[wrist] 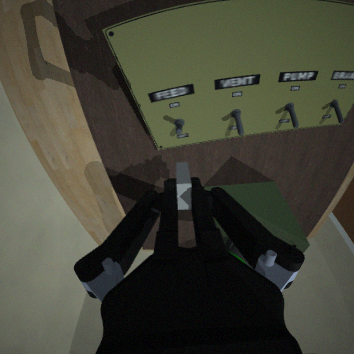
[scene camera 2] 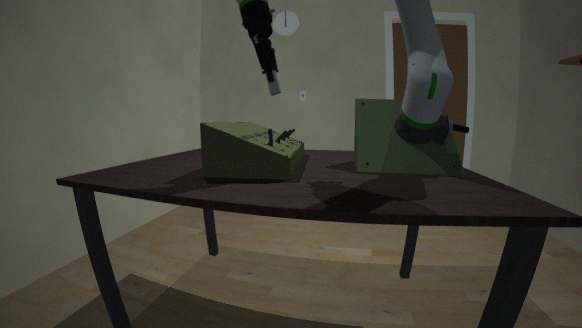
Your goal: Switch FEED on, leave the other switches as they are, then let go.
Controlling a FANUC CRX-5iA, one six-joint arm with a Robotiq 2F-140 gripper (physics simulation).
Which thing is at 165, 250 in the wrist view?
The gripper.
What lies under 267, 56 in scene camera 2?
The gripper.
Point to an olive switch box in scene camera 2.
229, 149
